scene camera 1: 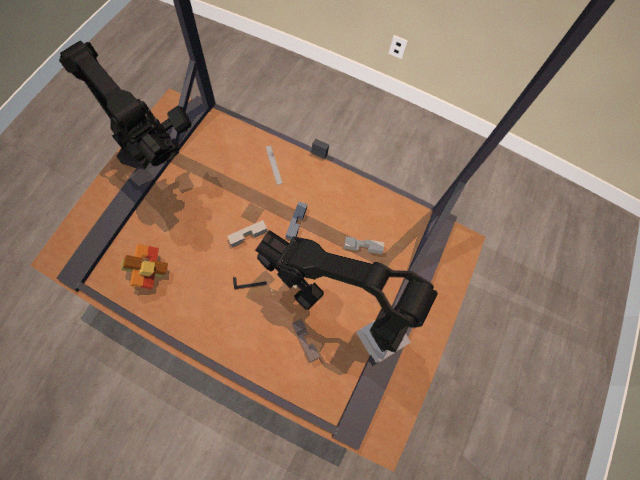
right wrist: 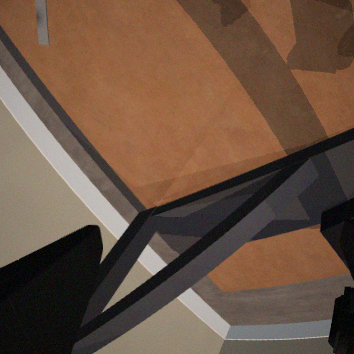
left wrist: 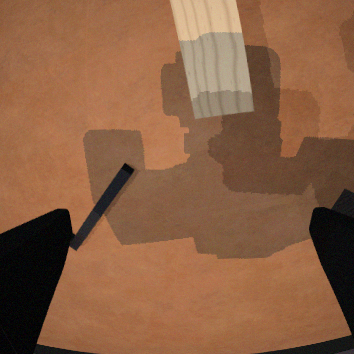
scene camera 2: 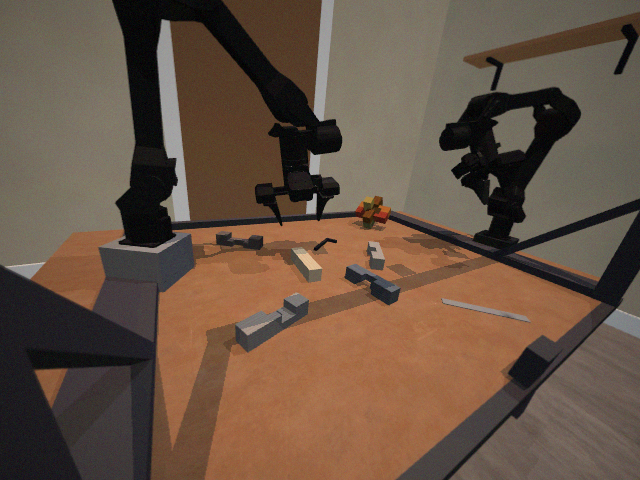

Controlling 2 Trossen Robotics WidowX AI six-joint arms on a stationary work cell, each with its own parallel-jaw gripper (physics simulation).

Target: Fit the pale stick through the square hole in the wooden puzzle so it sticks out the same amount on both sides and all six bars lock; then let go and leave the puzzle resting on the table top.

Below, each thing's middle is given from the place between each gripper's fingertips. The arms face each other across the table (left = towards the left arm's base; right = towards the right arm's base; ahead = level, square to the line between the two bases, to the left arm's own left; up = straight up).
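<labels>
The pale stick [left wrist: 212, 48] is 160 mm below my right hand, 510 mm to the left of it and 40 mm ahead of it. As for the black L-shaped key [left wrist: 125, 171], I find it 410 mm to the left of my right hand, 170 mm ahead of it and 170 mm below it. Going by their middles, the key is the nearest to my right hand of the things named here, and yet, by its middle, the key is nearer to my left hand than to my right hand.
The key is 5 cm ahead of my left hand, 9 cm to the right of it and 8 cm below it. With the stick, it is my left hand that is 8 cm past it, 1 cm to the right of it and 7 cm above it.
</labels>
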